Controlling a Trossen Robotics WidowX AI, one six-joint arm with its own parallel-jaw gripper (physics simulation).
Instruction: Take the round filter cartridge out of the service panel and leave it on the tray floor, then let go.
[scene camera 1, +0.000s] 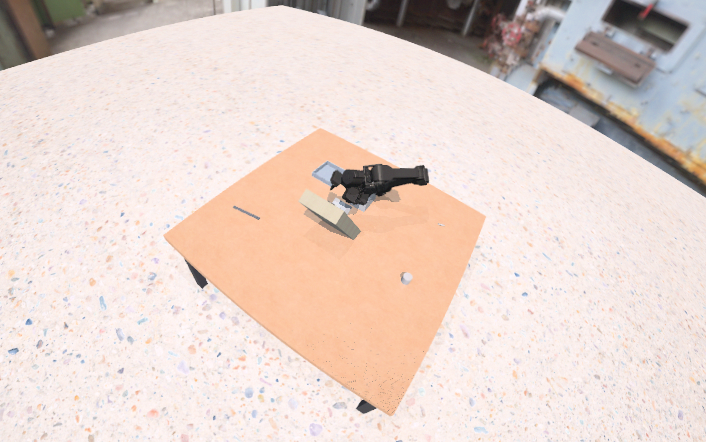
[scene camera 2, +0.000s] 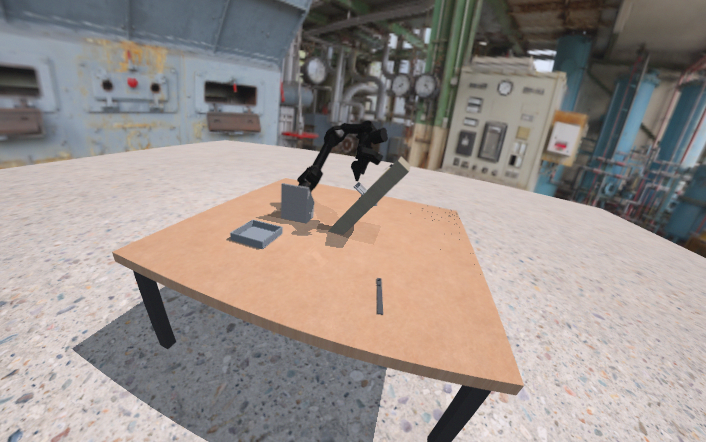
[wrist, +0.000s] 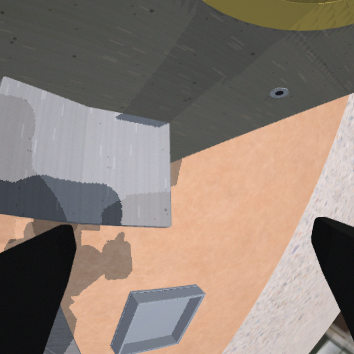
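My gripper (wrist: 196, 235) is visible, and so is a grey tray (wrist: 160, 313). Scene camera 2 also shows the grey tray (scene camera 2: 255, 233).
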